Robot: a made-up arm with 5 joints. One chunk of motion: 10 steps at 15 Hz.
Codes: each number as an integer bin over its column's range. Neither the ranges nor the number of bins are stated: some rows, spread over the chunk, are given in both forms.
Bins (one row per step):
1: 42 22 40 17 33 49
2: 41 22 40 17 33 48
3: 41 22 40 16 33 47
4: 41 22 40 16 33 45
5: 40 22 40 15 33 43
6: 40 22 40 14 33 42
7: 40 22 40 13 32 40
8: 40 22 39 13 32 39
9: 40 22 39 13 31 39
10: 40 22 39 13 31 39
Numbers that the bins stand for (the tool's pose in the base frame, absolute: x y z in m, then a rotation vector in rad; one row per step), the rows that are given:
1: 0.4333 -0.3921 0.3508 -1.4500 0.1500 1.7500
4: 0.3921 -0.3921 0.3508 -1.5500 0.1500 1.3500
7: 0.3508 -0.3921 0.3508 -1.8500 0.0500 0.8500
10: 0.3508 -0.3921 0.3095 -1.8500 -0.0500 0.7500
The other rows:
2: 0.3921 -0.3921 0.3508 -1.4500 0.1500 1.6500
3: 0.3921 -0.3921 0.3508 -1.5500 0.1500 1.5500
5: 0.3508 -0.3921 0.3508 -1.6500 0.1500 1.1500
6: 0.3508 -0.3921 0.3508 -1.7500 0.1500 1.0500
8: 0.3508 -0.3921 0.3095 -1.8500 0.0500 0.7500
9: 0.3508 -0.3921 0.3095 -1.8500 -0.0500 0.7500

